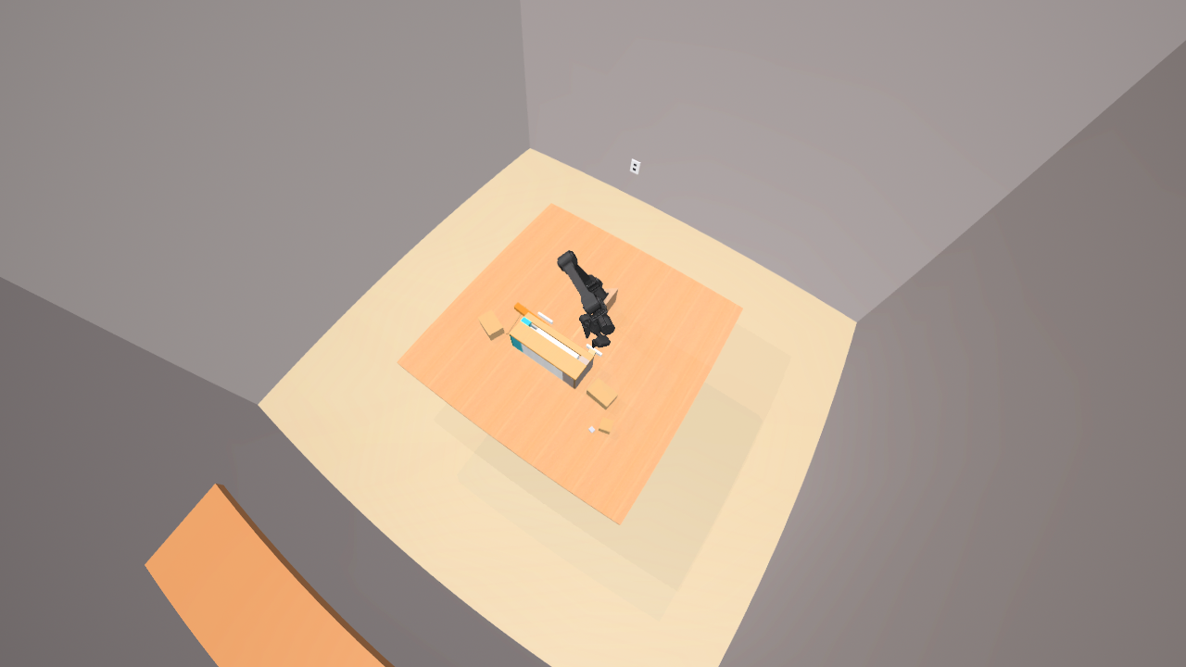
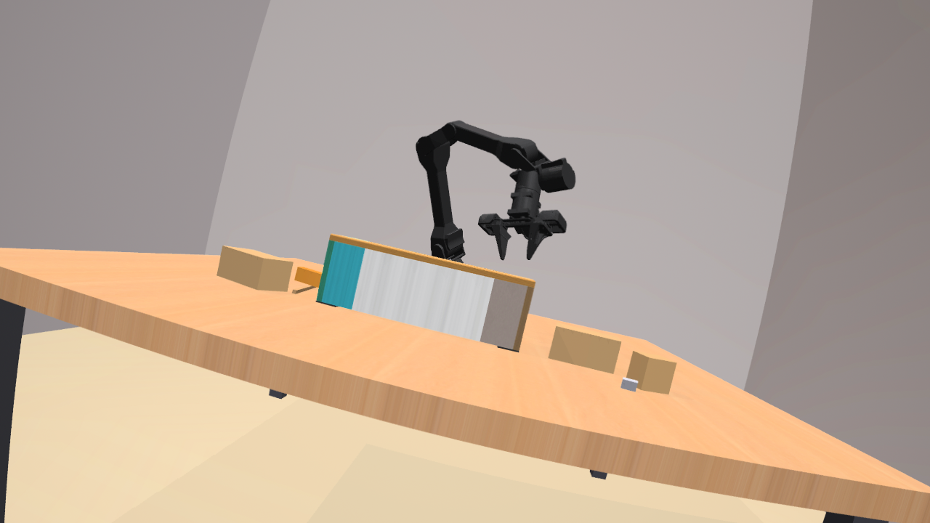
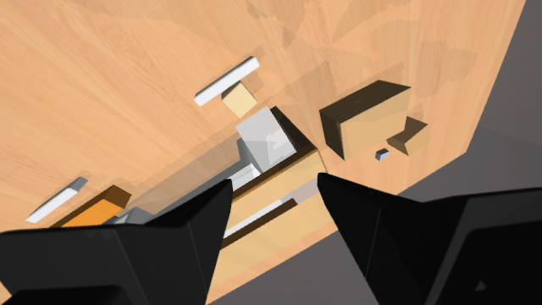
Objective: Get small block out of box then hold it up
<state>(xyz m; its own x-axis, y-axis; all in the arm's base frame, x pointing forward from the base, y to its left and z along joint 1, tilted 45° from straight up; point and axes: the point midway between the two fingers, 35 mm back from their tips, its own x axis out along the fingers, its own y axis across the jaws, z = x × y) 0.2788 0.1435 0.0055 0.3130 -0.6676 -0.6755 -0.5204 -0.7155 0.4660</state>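
Right now the tan block is 20 mm behind my gripper tip and 150 mm below it. The rest, counted from my gripper tip: box (50 mm ahead, 160 mm to the right, 100 mm below); then cube (260 mm ahead, 240 mm to the left, 130 mm below); then orange stick (30 mm behind, 350 mm to the right, 140 mm below).
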